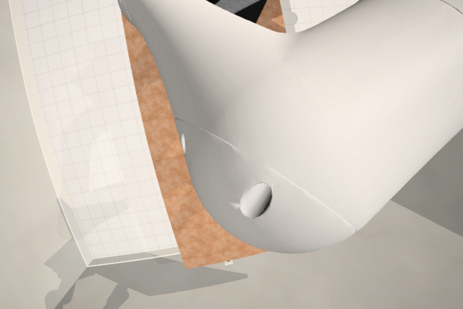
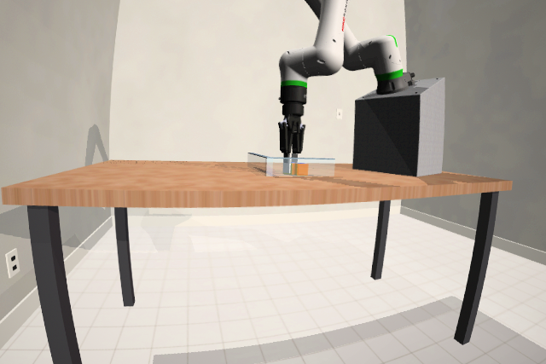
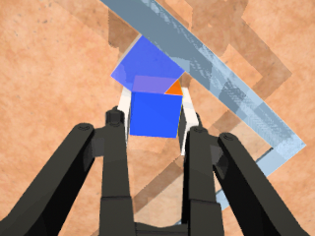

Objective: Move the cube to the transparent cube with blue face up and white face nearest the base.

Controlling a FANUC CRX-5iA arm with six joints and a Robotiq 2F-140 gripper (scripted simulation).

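My hand is 30 mm to the right of the transparent cube, 20 mm past it and 20 mm above it.
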